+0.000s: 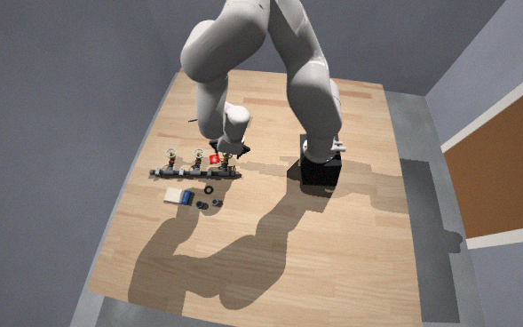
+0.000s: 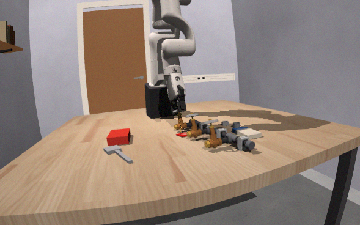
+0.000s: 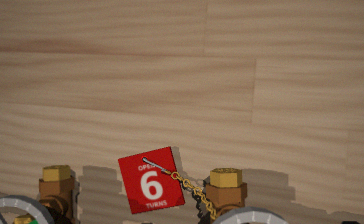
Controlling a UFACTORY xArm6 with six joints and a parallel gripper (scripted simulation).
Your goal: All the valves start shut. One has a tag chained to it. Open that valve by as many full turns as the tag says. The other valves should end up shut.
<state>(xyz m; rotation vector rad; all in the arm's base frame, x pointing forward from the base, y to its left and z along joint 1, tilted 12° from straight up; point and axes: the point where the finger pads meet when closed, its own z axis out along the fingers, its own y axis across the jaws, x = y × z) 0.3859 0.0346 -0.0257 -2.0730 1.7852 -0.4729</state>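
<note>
The red tag lies 80 mm below my hand, 80 mm ahead of it and 10 mm to the right of it. Also, from my hand: grey hammer-like tool: 250 mm to the right, 210 mm ahead, 80 mm below; then grey box: 210 mm to the left, 190 mm ahead, 70 mm below; then red box: 250 mm to the right, 70 mm below, 50 mm ahead.
</note>
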